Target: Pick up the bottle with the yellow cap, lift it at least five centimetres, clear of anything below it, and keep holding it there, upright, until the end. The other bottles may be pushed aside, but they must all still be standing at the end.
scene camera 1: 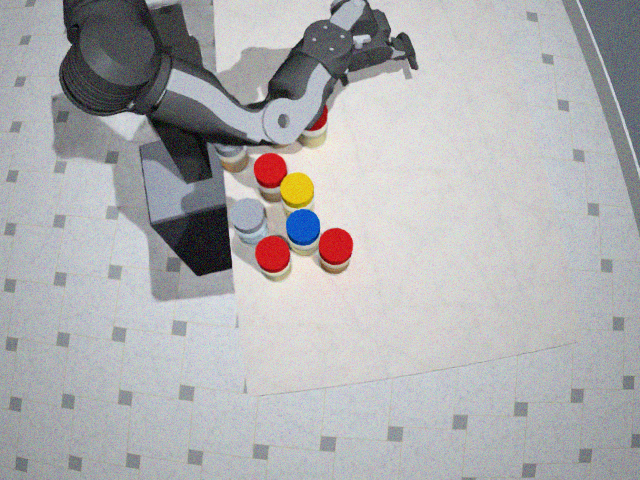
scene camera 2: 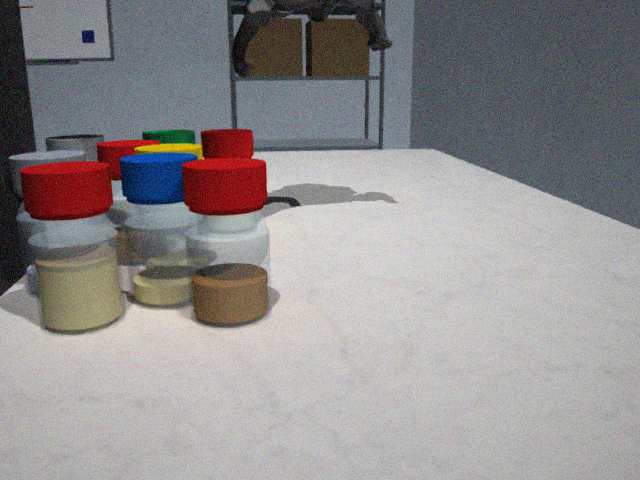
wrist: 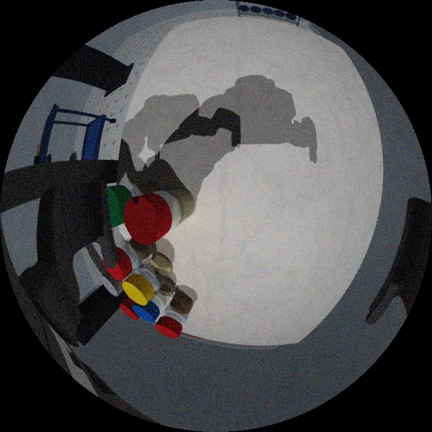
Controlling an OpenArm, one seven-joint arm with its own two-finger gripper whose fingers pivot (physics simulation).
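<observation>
The bottle with the yellow cap (scene camera 1: 297, 189) (scene camera 2: 168, 148) (wrist: 138, 289) stands upright amid the others. A red-capped bottle (scene camera 1: 269, 169) (scene camera 2: 124, 157) (wrist: 120, 266) stands close behind it to the left, and a blue-capped bottle (scene camera 1: 302, 226) (scene camera 2: 157, 178) (wrist: 146, 311) close on its front side. In scene camera 2 the blue-capped and red-capped bottles hide most of the yellow-capped bottle's body. My gripper (scene camera 1: 379, 69) (scene camera 2: 312, 56) (wrist: 227, 253) is open and empty, high above the table, beyond the group and to its right in scene camera 1.
Red-capped bottles (scene camera 1: 336, 245) (scene camera 1: 272, 254) and a grey-capped bottle (scene camera 1: 248, 214) stand at the near side. Another red-capped bottle (scene camera 1: 319, 121) (scene camera 2: 227, 143) (wrist: 147, 219), a green-capped bottle (scene camera 2: 169, 136) (wrist: 118, 205) and a second grey-capped bottle (scene camera 1: 232, 157) stand at the far side, partly under the arm in scene camera 1.
</observation>
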